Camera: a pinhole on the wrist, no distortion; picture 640 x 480 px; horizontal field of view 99.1 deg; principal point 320.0 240.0 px. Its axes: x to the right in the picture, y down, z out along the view. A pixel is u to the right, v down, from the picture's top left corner.
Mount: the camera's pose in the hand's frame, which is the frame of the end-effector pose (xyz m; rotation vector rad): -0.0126 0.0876 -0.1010 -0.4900 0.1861 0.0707
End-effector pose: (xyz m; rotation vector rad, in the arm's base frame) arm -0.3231 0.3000 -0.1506 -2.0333 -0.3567 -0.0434
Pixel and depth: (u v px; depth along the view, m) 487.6 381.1 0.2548
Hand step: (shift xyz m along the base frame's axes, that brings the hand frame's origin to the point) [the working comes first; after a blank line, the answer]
In the camera's frame: 0.1565 0.1318 0.2548

0.2445 -0.0775 -0.2655
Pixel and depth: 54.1 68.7 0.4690
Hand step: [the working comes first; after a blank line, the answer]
In the camera's frame: -0.4571 -0.2945 0.4690

-0.3904 0.3629 -0.3498
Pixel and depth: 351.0 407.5 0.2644
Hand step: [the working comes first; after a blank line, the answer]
In the camera's frame: 0.0300 0.1623 0.2644

0.1296 -0.1026 -0.3220
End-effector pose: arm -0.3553 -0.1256 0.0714 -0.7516 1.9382 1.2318
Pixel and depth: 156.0 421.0 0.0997
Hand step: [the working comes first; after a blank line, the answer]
In the camera's frame: -0.0599 0.0661 0.0997

-0.1206 0.0475 0.1581
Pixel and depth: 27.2 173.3 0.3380
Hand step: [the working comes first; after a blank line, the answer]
In the camera's frame: -0.3627 -0.0826 0.3380

0.1239 0.3693 0.2432
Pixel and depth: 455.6 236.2 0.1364
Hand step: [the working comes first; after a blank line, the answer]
In the camera's frame: 0.0678 -0.0019 0.1364

-0.1606 0.0542 0.0145
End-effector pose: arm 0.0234 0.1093 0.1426 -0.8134 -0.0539 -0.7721
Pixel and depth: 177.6 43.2 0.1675
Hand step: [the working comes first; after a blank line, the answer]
In the camera's frame: -0.0874 -0.1208 0.1675

0.0231 0.1386 0.0258
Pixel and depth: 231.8 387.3 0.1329
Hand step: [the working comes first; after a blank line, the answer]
In the camera's frame: -0.0430 0.0718 0.1329

0.1032 0.1101 -0.1559
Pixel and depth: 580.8 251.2 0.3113
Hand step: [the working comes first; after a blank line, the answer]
In the camera's frame: 0.2976 0.0128 0.3113

0.4265 -0.0163 0.0196
